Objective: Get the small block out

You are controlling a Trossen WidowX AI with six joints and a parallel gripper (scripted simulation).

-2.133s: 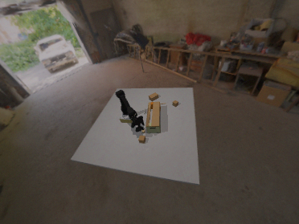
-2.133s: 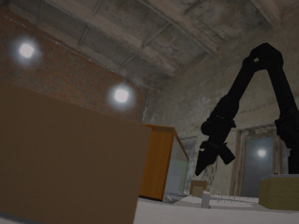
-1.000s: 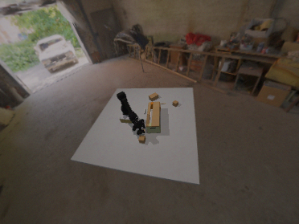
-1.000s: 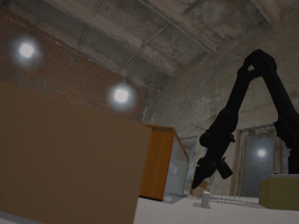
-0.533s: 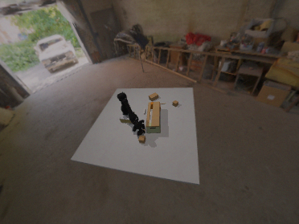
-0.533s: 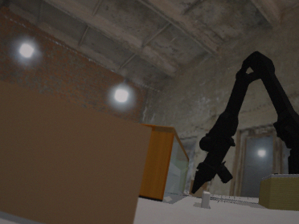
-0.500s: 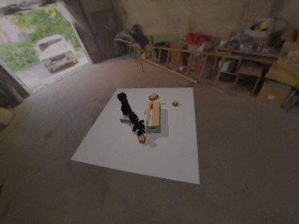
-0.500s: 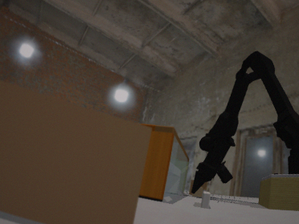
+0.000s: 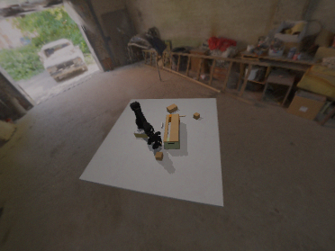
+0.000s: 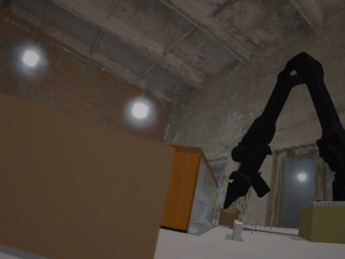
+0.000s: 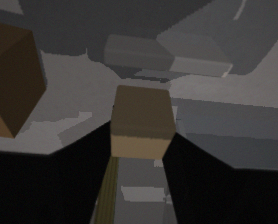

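My gripper tip is now 120 mm to the left of the brown cube and 20 mm above it. Also, from my gripper tip: tan block (20 mm behind, 10 mm above); clear-fronted box (180 mm to the left, 40 mm ahead, 10 mm above); big brown block (590 mm to the left, 20 mm below, 20 mm behind).
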